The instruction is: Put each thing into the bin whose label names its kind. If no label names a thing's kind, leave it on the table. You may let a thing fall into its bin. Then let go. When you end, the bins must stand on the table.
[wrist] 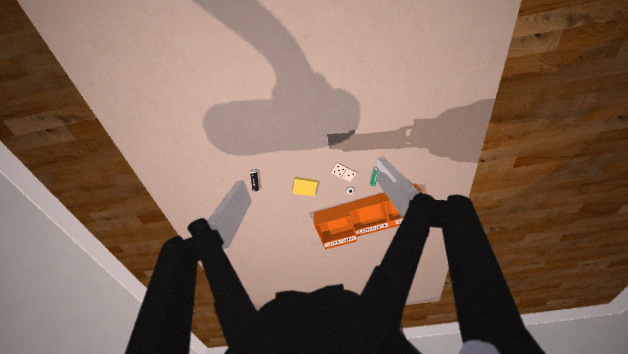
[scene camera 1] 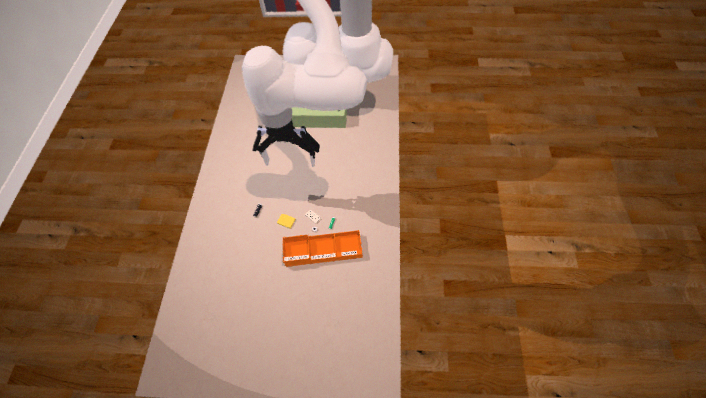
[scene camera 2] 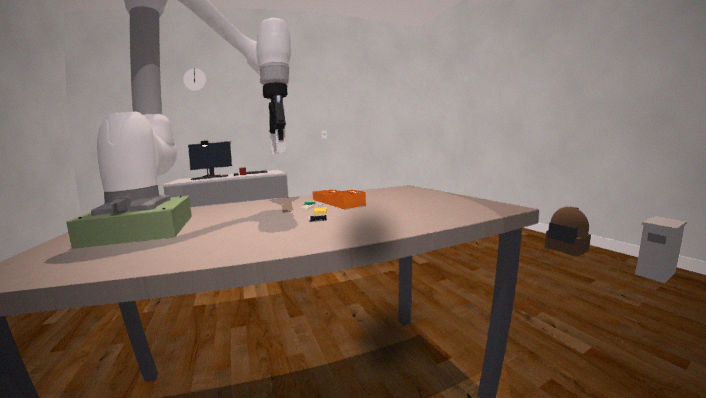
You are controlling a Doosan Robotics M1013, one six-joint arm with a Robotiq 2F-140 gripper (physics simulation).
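Places are measured from the arm's base along level axes (x ahead, y left, z up), in metres.
Where they show: gripper, between the fingertips: (wrist: 310, 180) (scene camera 1: 290, 162) (scene camera 2: 278, 153); arm's base, origin of its link: (scene camera 2: 134, 206).
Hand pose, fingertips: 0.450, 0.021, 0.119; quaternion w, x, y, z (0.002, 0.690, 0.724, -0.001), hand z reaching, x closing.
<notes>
Each offset is from my fingertips to the centre of the thing, as dx, dy, dz. Level surfaces: height alone.
My gripper (scene camera 1: 289, 162) (scene camera 2: 278, 151) (wrist: 310, 180) is open and empty, high above the table. A black battery-like cylinder @(+0.083, -0.136, -0.184) (scene camera 1: 257, 210) (scene camera 2: 318, 218) (wrist: 254, 180) lies at one end of a loose row. Beside it are a yellow block @(+0.115, -0.028, -0.186) (scene camera 1: 286, 221) (scene camera 2: 320, 211) (wrist: 305, 186), a white domino @(+0.090, +0.062, -0.188) (scene camera 1: 313, 216) (wrist: 343, 172), a small nut @(+0.139, +0.075, -0.187) (scene camera 1: 314, 229) (wrist: 350, 190) and a green battery-like cylinder @(+0.110, +0.131, -0.186) (scene camera 1: 332, 223) (scene camera 2: 309, 203) (wrist: 374, 177). The orange three-compartment bin @(+0.211, +0.115, -0.168) (scene camera 1: 310, 264) (scene camera 2: 350, 201) (wrist: 320, 231) stands on the table; its labels are too blurred to read now. One fingertip hides part of it in the wrist view.
The arm stands on a green base (scene camera 1: 320, 120) (scene camera 2: 122, 230) at one end of the table @(dz -0.191) (scene camera 1: 280, 320) (scene camera 2: 425, 225) (wrist: 175, 60). Shadows of the arm fall near the loose things. A desk with a monitor (scene camera 2: 210, 155) stands in the background.
</notes>
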